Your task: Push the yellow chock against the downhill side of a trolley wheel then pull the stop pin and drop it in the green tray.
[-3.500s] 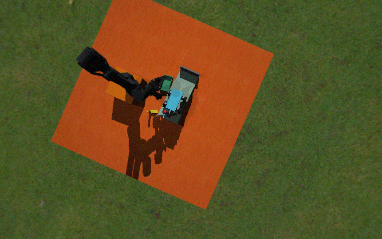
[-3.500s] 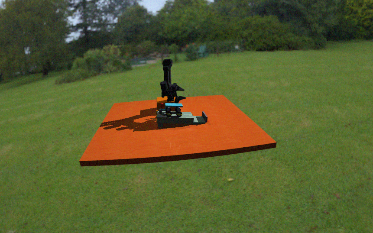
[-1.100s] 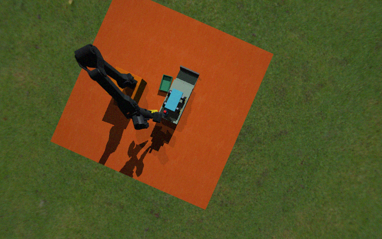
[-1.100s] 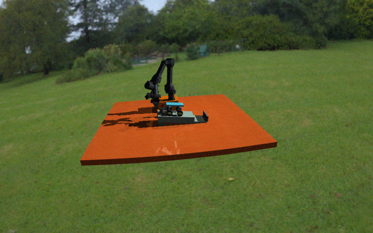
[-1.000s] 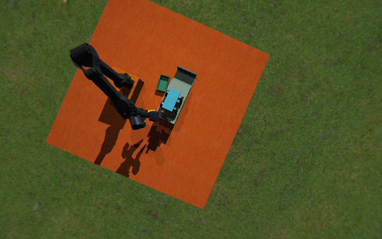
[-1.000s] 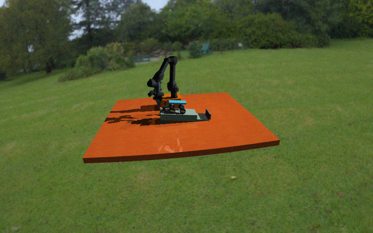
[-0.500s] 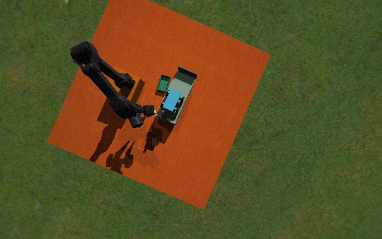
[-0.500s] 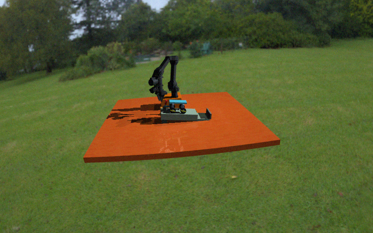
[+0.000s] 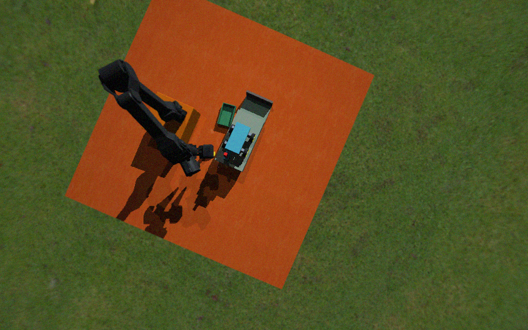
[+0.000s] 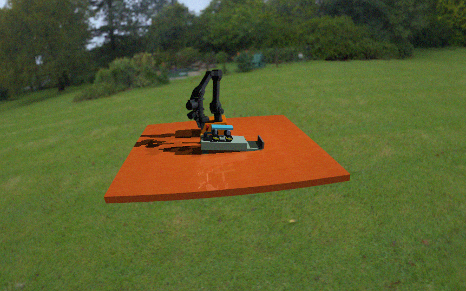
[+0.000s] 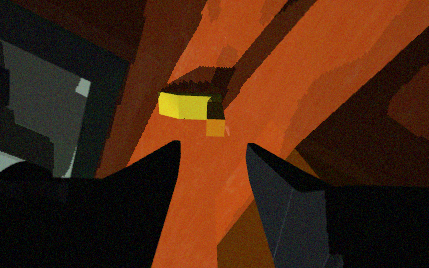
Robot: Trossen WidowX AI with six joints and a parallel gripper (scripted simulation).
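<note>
Right now my gripper tip is 20 mm short of the yellow chock, 10 mm to the right of it and 80 mm above it. The rest, counted from my gripper tip: blue trolley 140 mm ahead, 150 mm to the left, 10 mm above; grey ramp 140 mm ahead, 160 mm to the left, 60 mm below; stop pin 130 mm ahead, 50 mm to the left, 20 mm above.
</note>
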